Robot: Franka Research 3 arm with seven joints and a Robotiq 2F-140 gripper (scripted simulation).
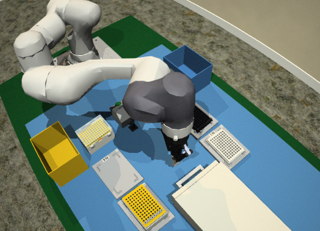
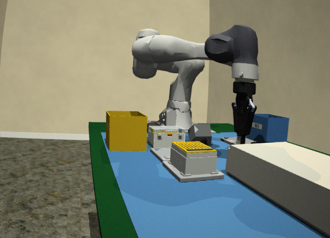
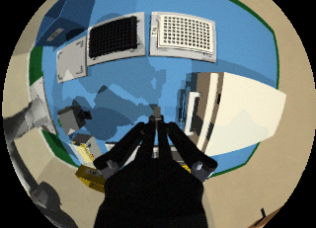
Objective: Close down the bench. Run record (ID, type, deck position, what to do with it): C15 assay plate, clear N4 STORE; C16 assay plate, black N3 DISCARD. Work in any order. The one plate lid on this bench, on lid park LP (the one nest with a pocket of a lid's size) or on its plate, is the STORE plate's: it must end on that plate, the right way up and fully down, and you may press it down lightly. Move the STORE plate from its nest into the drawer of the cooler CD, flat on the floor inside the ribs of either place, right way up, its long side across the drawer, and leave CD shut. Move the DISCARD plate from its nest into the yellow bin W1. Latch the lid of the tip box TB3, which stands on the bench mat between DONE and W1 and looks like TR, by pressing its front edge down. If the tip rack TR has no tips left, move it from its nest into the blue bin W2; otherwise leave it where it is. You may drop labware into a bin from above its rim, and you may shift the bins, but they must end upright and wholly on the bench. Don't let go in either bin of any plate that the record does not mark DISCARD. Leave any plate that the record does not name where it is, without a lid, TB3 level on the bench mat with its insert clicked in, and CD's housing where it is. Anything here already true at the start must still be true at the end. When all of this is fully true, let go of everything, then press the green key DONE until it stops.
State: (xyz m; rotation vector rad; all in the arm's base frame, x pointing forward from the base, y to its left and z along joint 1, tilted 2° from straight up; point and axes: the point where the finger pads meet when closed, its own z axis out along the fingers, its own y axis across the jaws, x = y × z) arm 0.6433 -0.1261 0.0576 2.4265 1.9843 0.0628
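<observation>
Right now the black plate is 210 mm to the left of my hand, 70 mm behind it and 30 mm below it. The rest, counted from my hand: tip rack TR 200 mm to the right, 20 mm ahead; then plate lid 180 mm ahead, 40 mm to the right, 30 mm below; then white plate 170 mm to the left, 100 mm ahead, 30 mm below.
</observation>
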